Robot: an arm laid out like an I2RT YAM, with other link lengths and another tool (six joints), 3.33 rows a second.
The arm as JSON. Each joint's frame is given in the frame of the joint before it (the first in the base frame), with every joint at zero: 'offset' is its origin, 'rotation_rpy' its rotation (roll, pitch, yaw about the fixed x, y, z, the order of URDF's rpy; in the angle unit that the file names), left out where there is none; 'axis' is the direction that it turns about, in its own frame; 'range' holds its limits. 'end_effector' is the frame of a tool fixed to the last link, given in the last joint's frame.
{
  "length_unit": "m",
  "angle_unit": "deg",
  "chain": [
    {
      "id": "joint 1",
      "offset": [
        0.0,
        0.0,
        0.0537
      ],
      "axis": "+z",
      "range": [
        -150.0,
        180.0
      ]
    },
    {
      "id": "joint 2",
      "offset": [
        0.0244,
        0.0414,
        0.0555
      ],
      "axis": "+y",
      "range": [
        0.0,
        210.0
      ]
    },
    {
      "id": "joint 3",
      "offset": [
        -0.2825,
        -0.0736,
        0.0
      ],
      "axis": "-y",
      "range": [
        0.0,
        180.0
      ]
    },
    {
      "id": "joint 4",
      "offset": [
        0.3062,
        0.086,
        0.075
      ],
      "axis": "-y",
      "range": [
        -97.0,
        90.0
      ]
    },
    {
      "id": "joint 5",
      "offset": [
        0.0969,
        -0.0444,
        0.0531
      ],
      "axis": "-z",
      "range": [
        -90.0,
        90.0
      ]
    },
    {
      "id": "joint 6",
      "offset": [
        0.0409,
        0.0,
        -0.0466
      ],
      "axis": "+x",
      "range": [
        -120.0,
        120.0
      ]
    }
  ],
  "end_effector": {
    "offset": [
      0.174,
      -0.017,
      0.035
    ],
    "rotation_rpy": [
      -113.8,
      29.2,
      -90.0
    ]
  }
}
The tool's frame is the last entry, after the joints.
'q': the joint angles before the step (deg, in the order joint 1, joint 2, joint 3, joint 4, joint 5, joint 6). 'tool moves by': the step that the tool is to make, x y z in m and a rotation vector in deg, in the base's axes. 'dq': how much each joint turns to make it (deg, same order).
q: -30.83, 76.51, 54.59, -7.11, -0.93, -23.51
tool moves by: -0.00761, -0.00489, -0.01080, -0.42, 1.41, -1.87
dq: 0.00, -0.24, -1.24, 0.01, 2.16, -0.02
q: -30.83, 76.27, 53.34, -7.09, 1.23, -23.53
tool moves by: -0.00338, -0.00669, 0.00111, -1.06, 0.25, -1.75
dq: 0.02, 0.06, -0.09, 0.48, 2.05, -0.02
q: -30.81, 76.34, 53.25, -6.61, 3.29, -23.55
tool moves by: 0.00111, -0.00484, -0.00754, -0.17, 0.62, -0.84
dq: 0.00, 1.20, -0.04, 0.79, 0.96, 0.02
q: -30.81, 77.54, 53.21, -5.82, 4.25, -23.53
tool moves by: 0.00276, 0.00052, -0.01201, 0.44, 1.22, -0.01
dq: 0.35, 1.29, 0.00, 0.01, 0.43, -0.02
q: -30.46, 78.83, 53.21, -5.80, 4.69, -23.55
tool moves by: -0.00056, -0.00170, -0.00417, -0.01, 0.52, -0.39
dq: 0.00, 0.41, -0.04, 0.01, 0.48, -0.03
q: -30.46, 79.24, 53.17, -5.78, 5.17, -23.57
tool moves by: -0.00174, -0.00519, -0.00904, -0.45, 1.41, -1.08
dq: 0.00, 1.03, 0.00, 0.08, 1.50, -0.36
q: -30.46, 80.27, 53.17, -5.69, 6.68, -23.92
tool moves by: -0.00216, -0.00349, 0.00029, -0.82, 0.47, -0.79
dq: 0.00, 0.07, 0.00, 0.12, 1.18, -0.37
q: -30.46, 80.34, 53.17, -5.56, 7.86, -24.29
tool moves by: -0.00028, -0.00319, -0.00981, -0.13, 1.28, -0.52
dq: 0.00, 1.13, 0.00, 0.15, 0.86, -0.35
